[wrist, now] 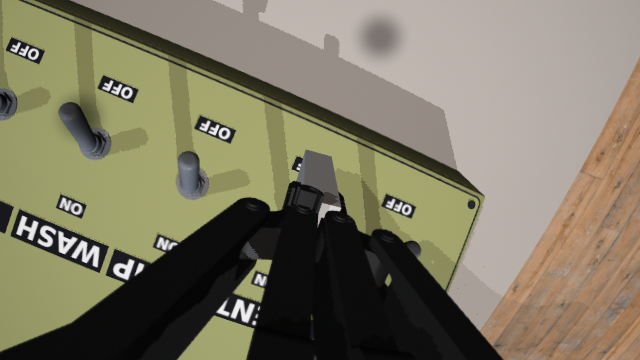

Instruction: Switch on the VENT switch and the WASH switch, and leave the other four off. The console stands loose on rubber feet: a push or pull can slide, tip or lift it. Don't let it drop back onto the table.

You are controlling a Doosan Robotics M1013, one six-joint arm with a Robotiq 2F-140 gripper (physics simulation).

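Frame: origin at the arm's base, x ahead, y left, z up, level; metres.
Seen in the pictures: gripper, fingertip midpoint: (pixel 312 174).
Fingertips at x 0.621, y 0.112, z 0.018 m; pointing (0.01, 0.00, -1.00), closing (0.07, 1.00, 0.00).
Pixels of each thing's top centre, then the offset from my fingertips to it. "*": a spot on its surface instead. Level surfaces: height alone.
- VENT column's OFF label at a spot on its surface: (pixel 298 164) * dx +0.010, dy -0.008, dz -0.039 m
- VENT label at its top centre: (pixel 252 318) dx +0.113, dy -0.020, dz +0.008 m
- WASH switch at a spot on its surface: (pixel 77 127) * dx -0.004, dy -0.137, dz +0.008 m
- WASH label at its top centre: (pixel 55 244) dx +0.082, dy -0.161, dz +0.008 m
- grey switch at a spot on its surface: (pixel 189 172) * dx +0.008, dy -0.068, dz +0.013 m
- lever tip at a spot on its surface: (pixel 412 248) * dx +0.031, dy +0.070, dz +0.013 m
- last OFF label at a spot on its surface: (pixel 398 206) * dx +0.027, dy +0.072, dz -0.039 m
- pale table at its surface level: dz -0.112 m
The olive-green console (pixel 165 300) fills the left and middle of the view, its lettering upside down. My gripper (pixel 312 174) is shut and empty, its tips over the VENT column's OFF label (pixel 298 164), partly covering it. Whether they touch anything is unclear. The VENT label (pixel 239 310) shows in part; the VENT lever is hidden behind the gripper. The WASH switch (pixel 77 127) stands above the WASH label (pixel 59 241) at the left, its lever leaning toward OFF. The grey switch (pixel 189 172) between WASH and VENT also leans toward OFF.
A lever tip (pixel 412 248) shows beside the right finger linkage, under the last OFF label (pixel 398 206). Another switch (pixel 6 104) is cut by the left edge. The console's far edge casts a shadow on the pale table (pixel 500 100). Wooden floor (pixel 590 240) lies at the right.
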